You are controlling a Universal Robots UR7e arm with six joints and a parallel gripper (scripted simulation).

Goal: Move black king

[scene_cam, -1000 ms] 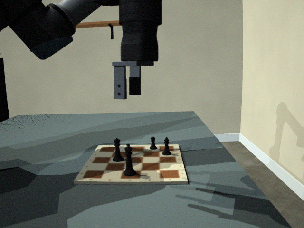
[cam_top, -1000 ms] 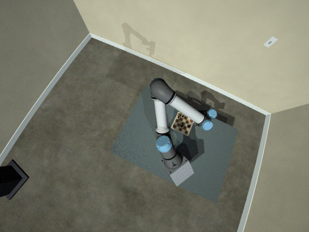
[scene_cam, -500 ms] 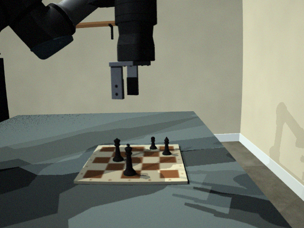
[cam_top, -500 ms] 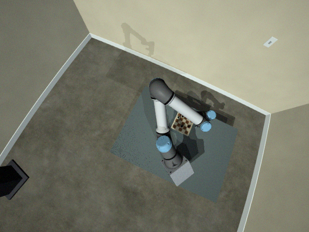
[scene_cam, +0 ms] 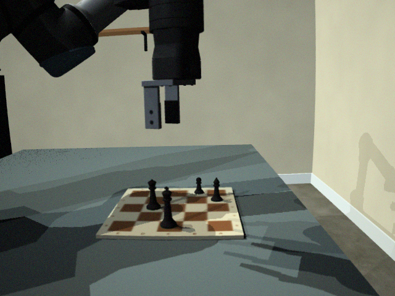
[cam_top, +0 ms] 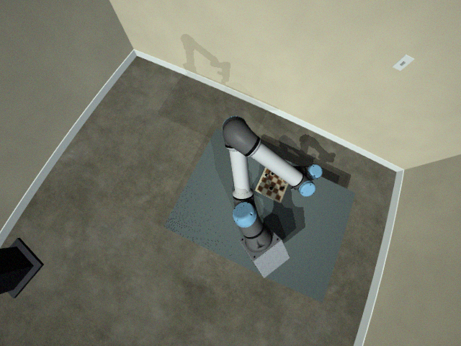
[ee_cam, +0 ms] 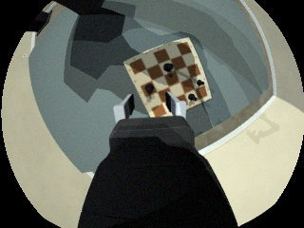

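My hand is 14 cm above the black king. From my hand the other things lie so: black queen 15 cm below, 7 cm to the left, 5 cm behind; chessboard 18 cm below, 7 cm to the left, 1 cm behind; black bishop 15 cm below, 12 cm to the left, 6 cm ahead.
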